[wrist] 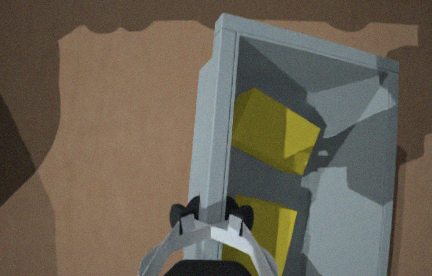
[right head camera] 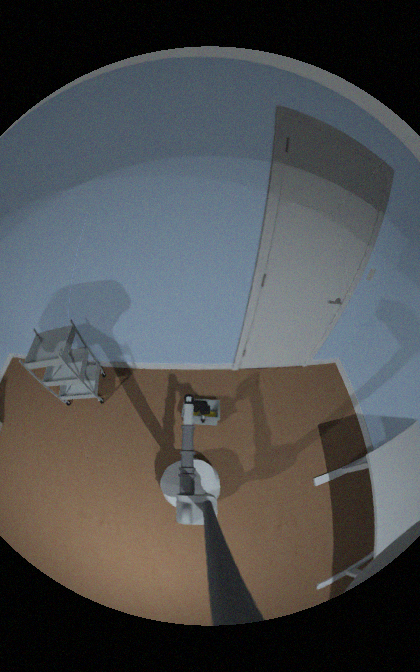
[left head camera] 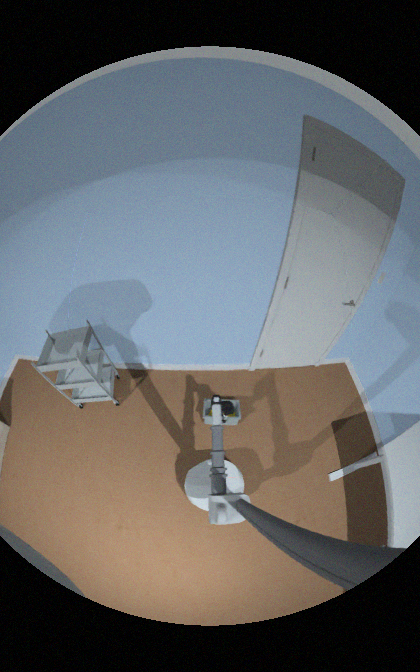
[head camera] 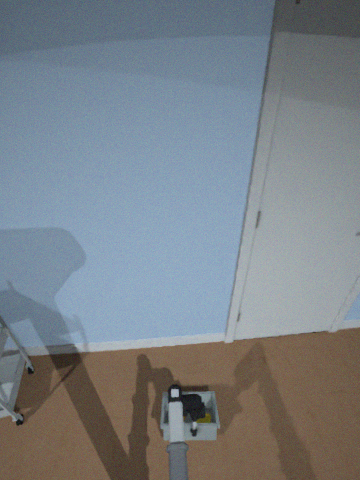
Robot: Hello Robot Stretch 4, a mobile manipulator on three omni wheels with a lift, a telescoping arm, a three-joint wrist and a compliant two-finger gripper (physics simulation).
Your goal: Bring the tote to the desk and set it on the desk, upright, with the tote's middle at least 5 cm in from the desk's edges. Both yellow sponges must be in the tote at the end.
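The light grey tote (head camera: 202, 434) (left head camera: 231, 421) (right head camera: 211, 422) (wrist: 310, 42) is in front of the robot, low over or on the floor; whether it touches the floor is unclear. My gripper (head camera: 194, 430) (wrist: 213, 211) points down and is shut on the tote's near long wall, one fingertip outside and one inside. In the wrist view, one yellow sponge (wrist: 272, 130) lies inside near the held wall. The second yellow sponge (wrist: 272, 225) is also inside, beside the gripper, partly hidden by a finger. A white surface, possibly the desk (left head camera: 407, 480) (right head camera: 400, 480), shows at the right edge.
A grey trolley (left head camera: 65, 345) (right head camera: 47, 345) stands at the left by the blue wall. A closed door (head camera: 300, 200) (left head camera: 330, 260) is behind the tote, to the right. White foot bars (left head camera: 355, 467) (right head camera: 342, 471) stick out over the floor from below the white surface.
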